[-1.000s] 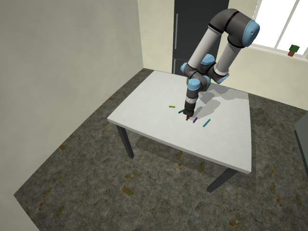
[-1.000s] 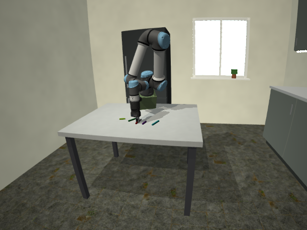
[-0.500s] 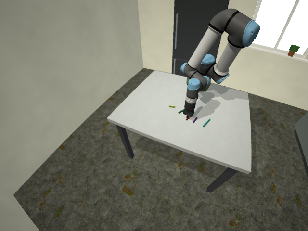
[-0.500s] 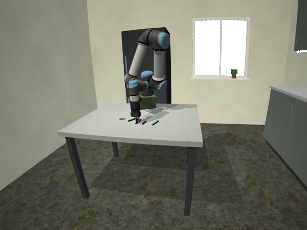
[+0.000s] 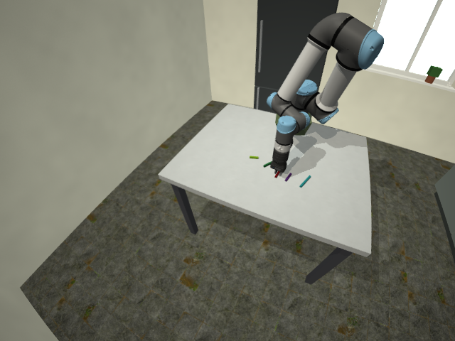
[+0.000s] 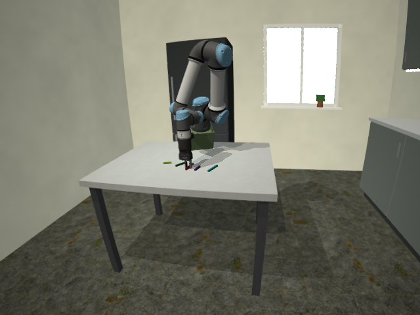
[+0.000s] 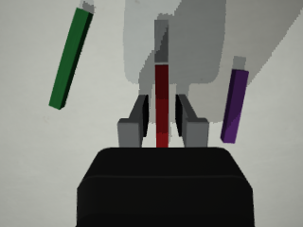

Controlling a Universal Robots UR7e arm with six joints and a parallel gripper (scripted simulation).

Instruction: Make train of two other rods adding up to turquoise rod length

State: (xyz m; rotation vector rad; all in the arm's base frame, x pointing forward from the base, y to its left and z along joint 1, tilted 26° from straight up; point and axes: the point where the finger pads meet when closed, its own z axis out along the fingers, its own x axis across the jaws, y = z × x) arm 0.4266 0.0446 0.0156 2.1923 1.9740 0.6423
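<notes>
Now: hand 10 mm above the red rod. Round my hand: green rod 40 mm behind, 70 mm to the right, 10 mm below; then grey rod 50 mm behind, 10 mm below; then purple rod 60 mm to the left, 10 mm below.
</notes>
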